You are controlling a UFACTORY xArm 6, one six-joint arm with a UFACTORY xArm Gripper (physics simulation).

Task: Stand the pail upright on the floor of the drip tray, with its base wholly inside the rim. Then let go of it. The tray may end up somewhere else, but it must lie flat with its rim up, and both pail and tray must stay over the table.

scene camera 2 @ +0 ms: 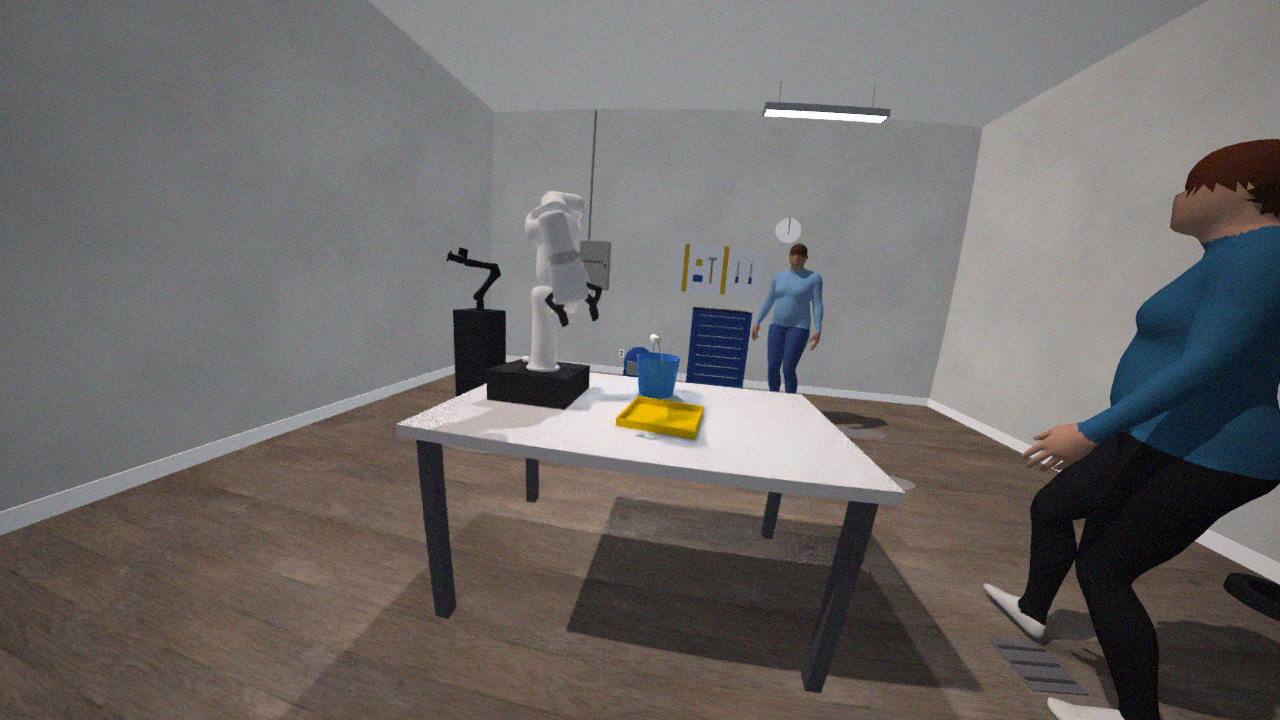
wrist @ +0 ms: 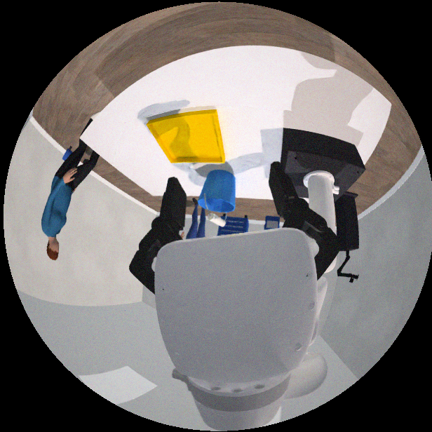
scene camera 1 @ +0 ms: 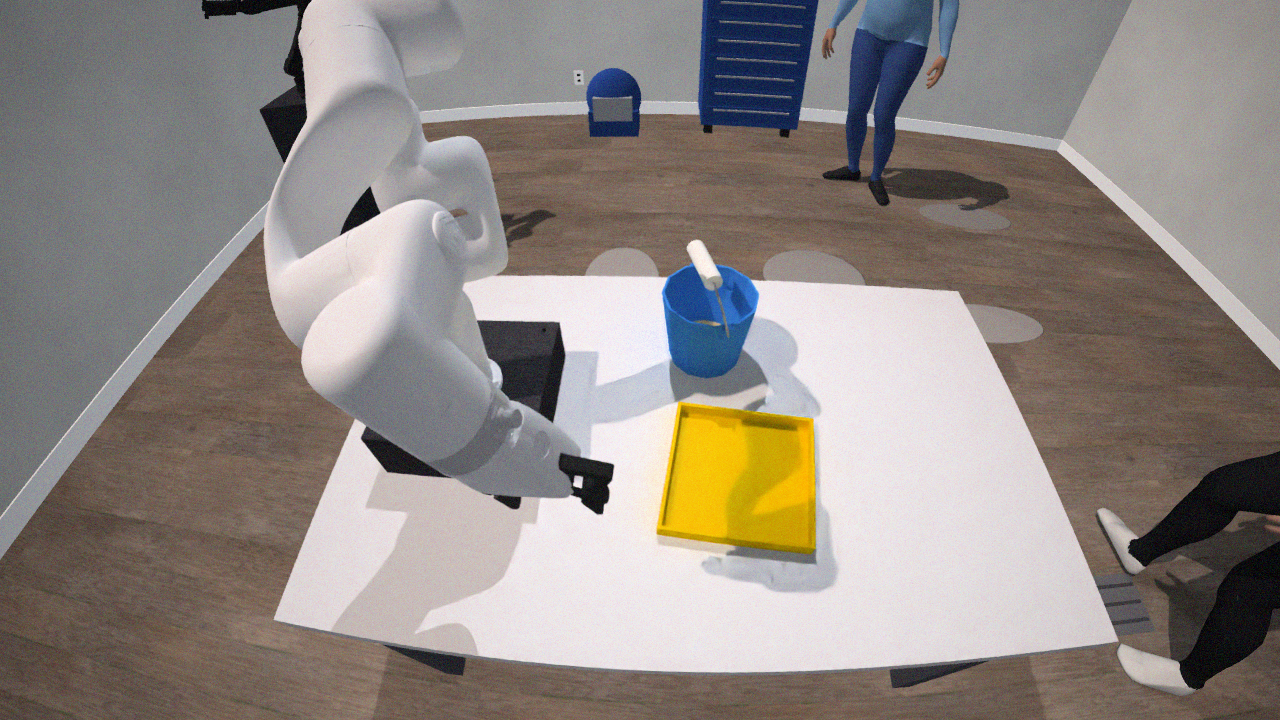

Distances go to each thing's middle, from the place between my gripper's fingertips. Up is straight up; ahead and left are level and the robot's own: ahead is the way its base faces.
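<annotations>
As I see it, my gripper is far above the yellow drip tray (scene camera 1: 736, 477), and it is also a fair way short of the tray and a fair way to the right of it.
</annotations>
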